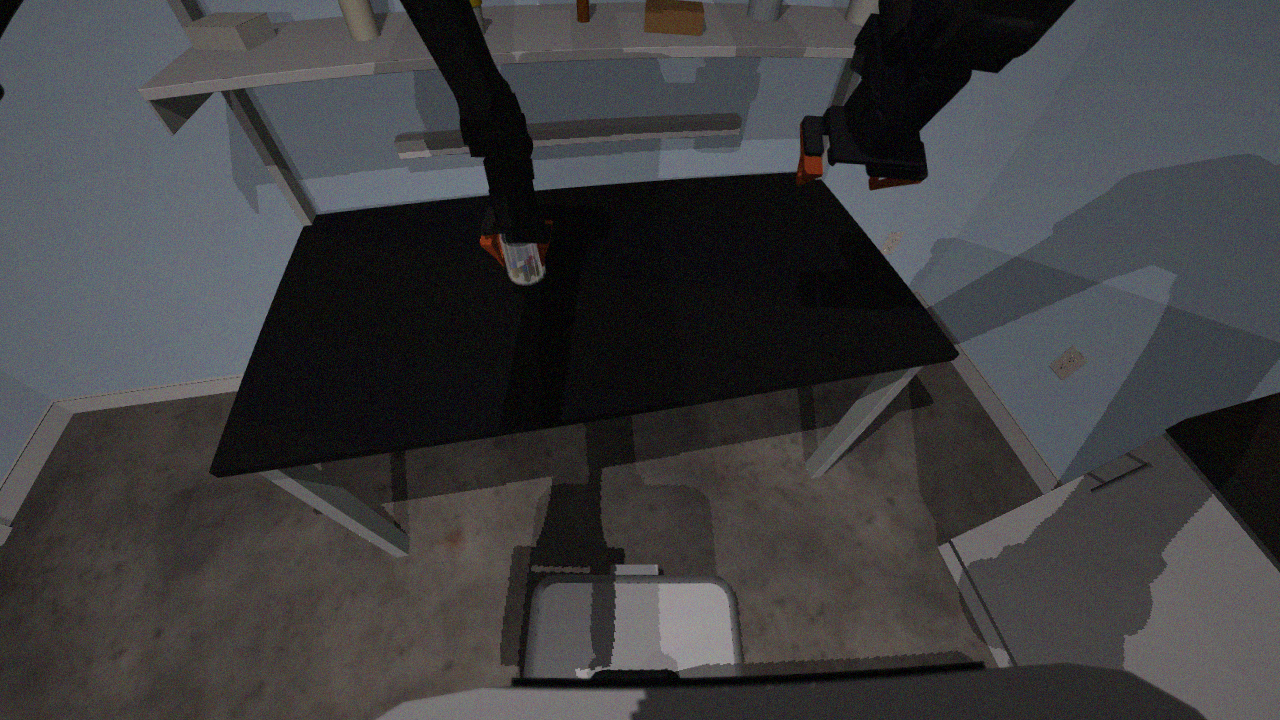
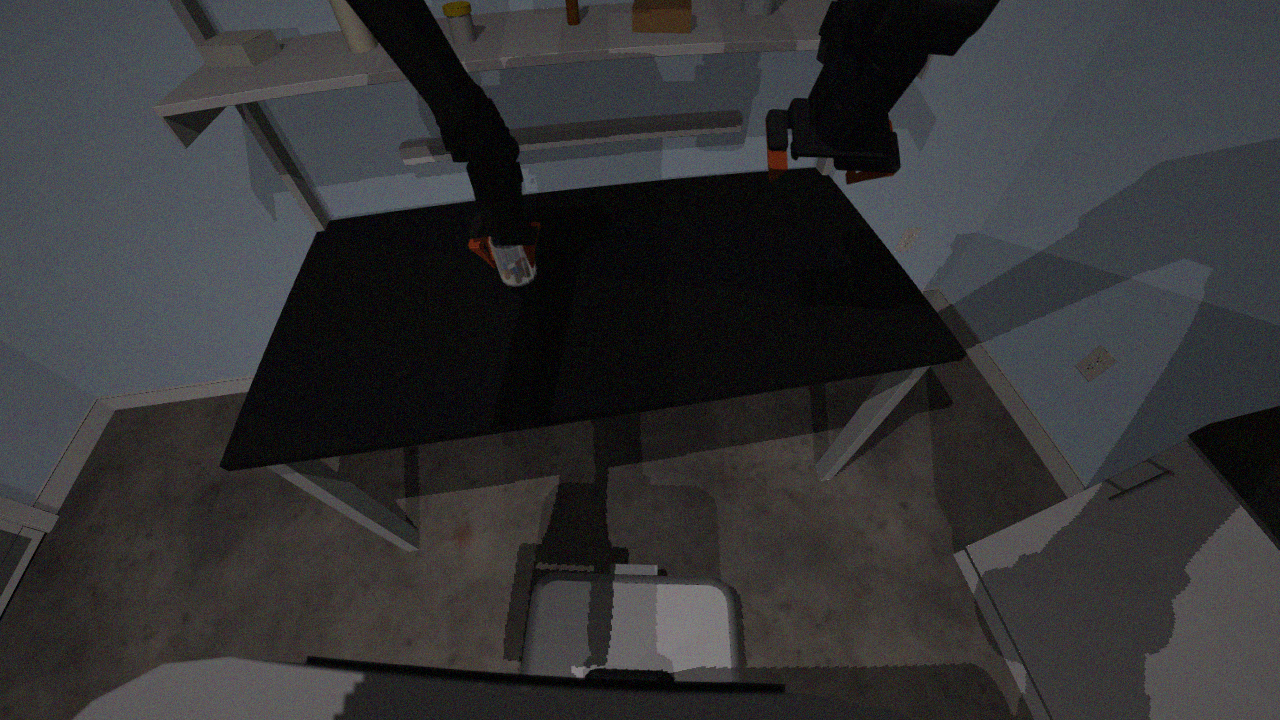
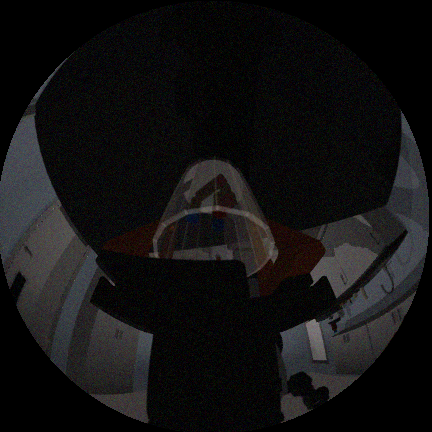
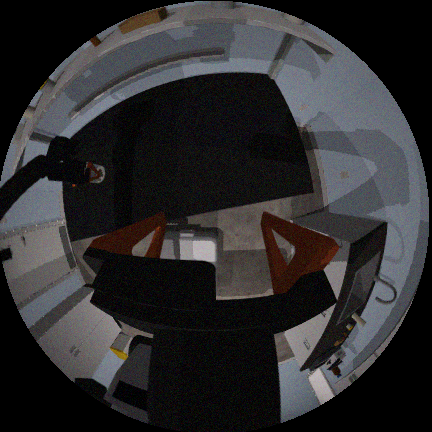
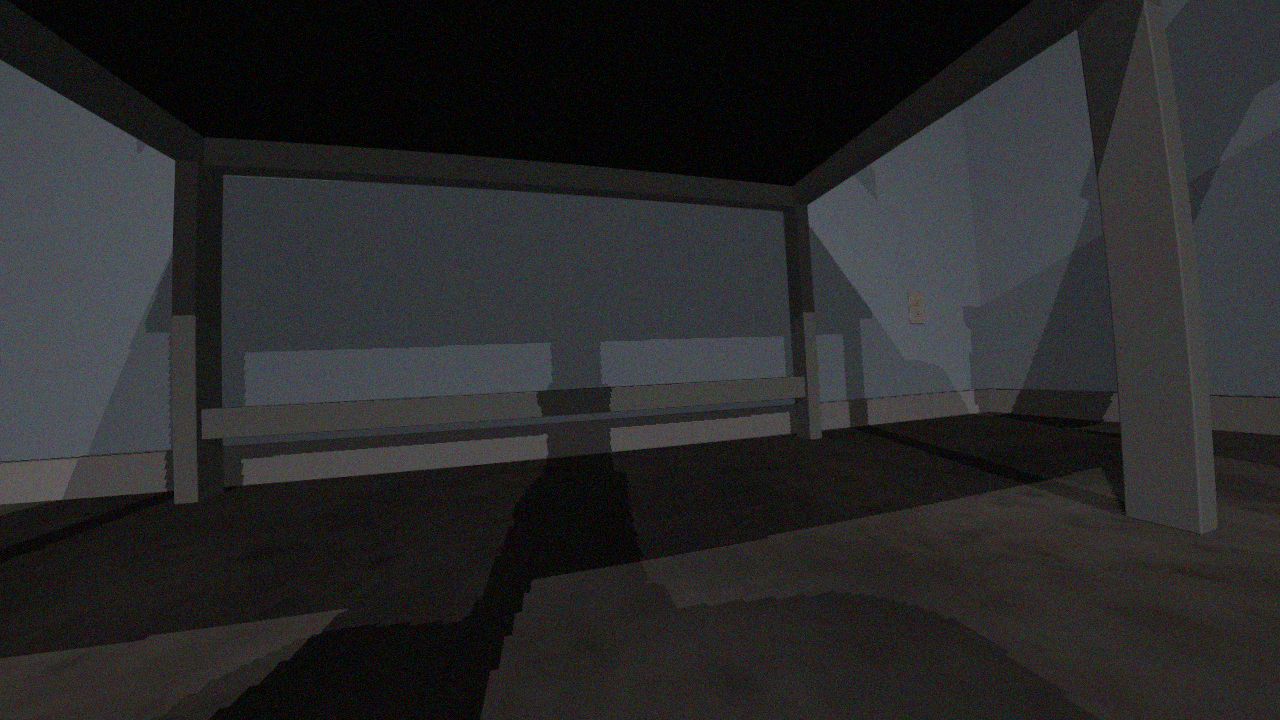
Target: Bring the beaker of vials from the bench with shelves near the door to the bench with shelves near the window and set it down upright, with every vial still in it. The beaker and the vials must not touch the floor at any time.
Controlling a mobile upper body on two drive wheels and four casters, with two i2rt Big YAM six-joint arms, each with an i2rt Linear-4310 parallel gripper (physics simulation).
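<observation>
The clear beaker [image 1: 525, 268] [image 2: 516, 268] [image 3: 215, 172] [image 4: 100, 173] is held roughly upright above the black bench top [image 1: 716, 295] [image 2: 716, 295] [image 3: 215, 75] [image 4: 215, 125]. Vials with blue [image 3: 218, 224] and red parts show inside it; their exact number is unclear. My left gripper [image 1: 520, 248] [image 2: 506, 246] [image 3: 212, 216] is shut on the beaker, one orange finger on each side. My right gripper [image 1: 853, 177] [image 2: 823, 171] [image 4: 213, 216] is open and empty, high near the bench's back right corner. Neither window nor door shows clearly enough to identify this bench.
A shelf [image 1: 554, 44] [image 2: 572, 53] with boxes and bottles runs above the bench's back. Bench legs [image 1: 863, 420] [image 5: 1154, 295] stand at the front. A grey cabinet [image 1: 1056, 573] [image 2: 1074, 582] is at the right. My pale base [image 1: 635, 626] is in front of the bench.
</observation>
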